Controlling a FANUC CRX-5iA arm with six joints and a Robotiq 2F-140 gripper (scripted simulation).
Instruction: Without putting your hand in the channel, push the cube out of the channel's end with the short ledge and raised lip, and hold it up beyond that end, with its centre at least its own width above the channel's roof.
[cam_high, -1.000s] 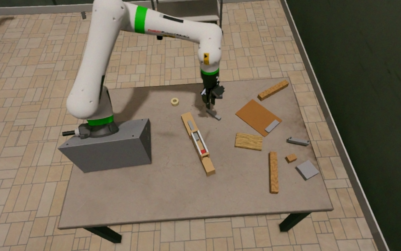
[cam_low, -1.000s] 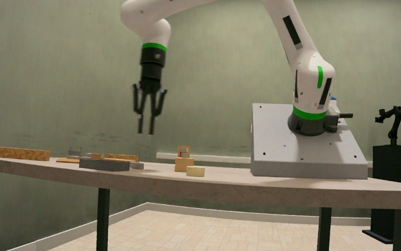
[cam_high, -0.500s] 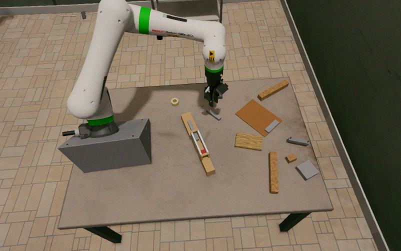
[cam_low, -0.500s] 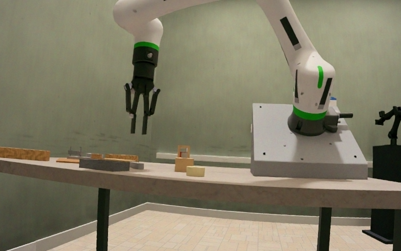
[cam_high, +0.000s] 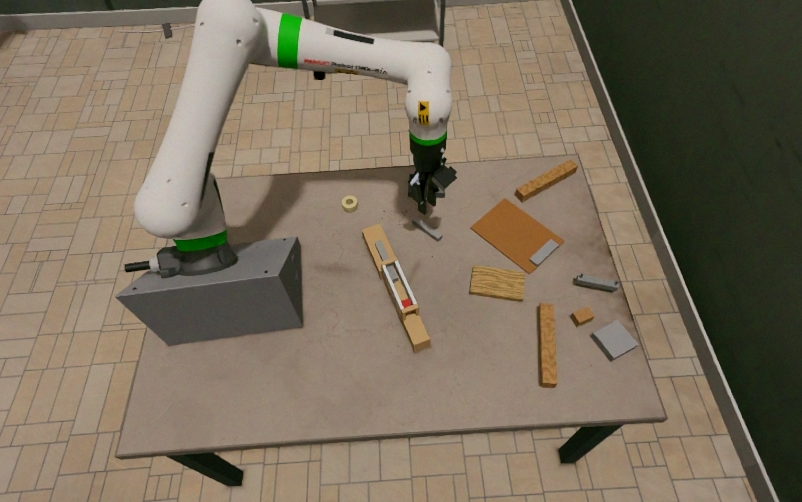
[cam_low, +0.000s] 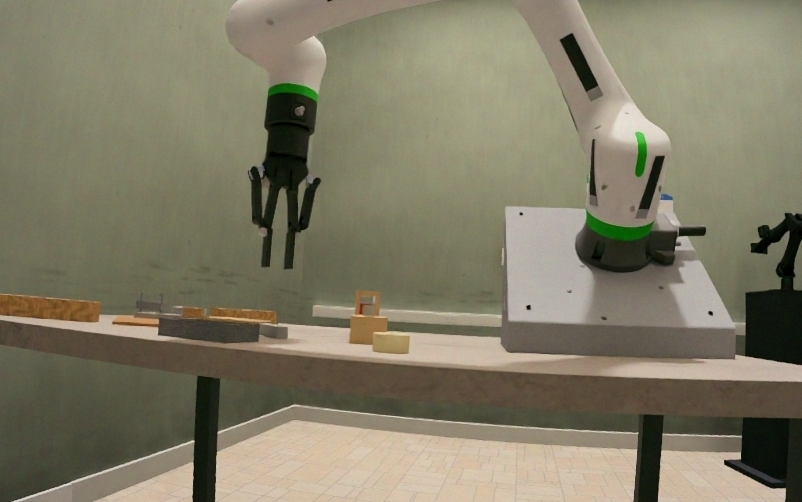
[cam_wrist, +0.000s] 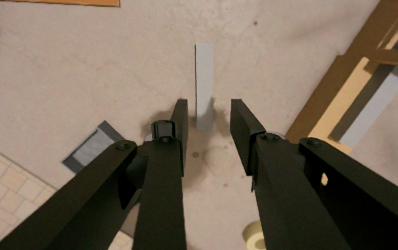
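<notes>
The thin grey bar is 14 cm below my hand. Also, from my hand: wooden channel 13 cm behind, 22 cm to the right, 10 cm below; then grey tray 4 cm ahead, 17 cm to the left, 14 cm below; then cream ring 22 cm behind, 15 cm to the left, 14 cm below.
</notes>
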